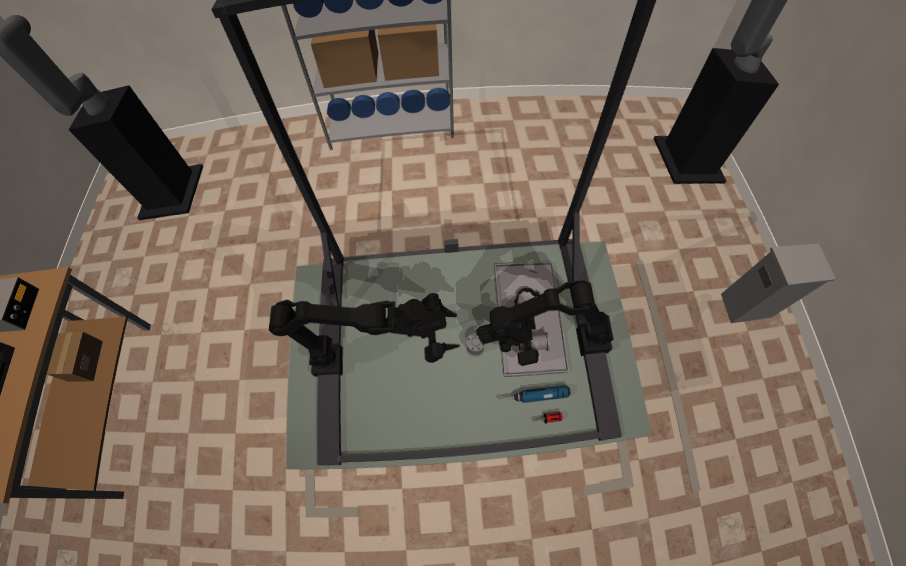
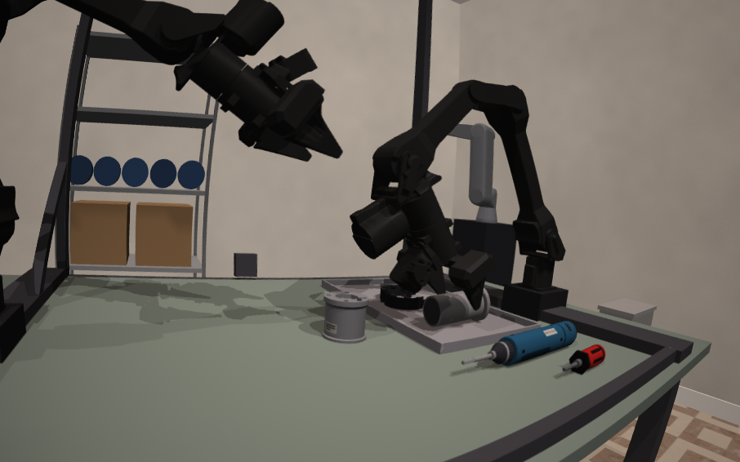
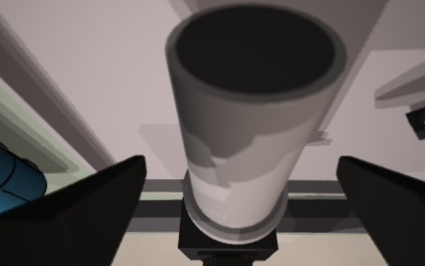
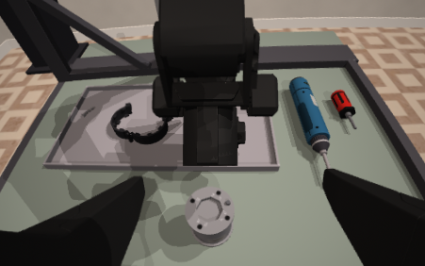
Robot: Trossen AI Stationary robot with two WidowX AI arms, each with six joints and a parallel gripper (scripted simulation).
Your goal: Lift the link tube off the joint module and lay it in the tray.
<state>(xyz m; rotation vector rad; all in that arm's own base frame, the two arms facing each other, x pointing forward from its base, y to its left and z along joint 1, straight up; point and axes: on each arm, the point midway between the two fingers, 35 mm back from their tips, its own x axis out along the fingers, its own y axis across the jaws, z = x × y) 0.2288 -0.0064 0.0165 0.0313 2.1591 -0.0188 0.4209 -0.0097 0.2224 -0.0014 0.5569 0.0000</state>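
Now: the grey link tube 1 cm ahead of my left hand, 1 cm to the left of it and 3 cm below it. From my left hand the other things lie so: black clamp ring (15 cm behind, 5 cm below); grey joint module (1 cm behind, 18 cm to the right, 4 cm below); grey tray (10 cm behind, 2 cm to the left, 6 cm below).
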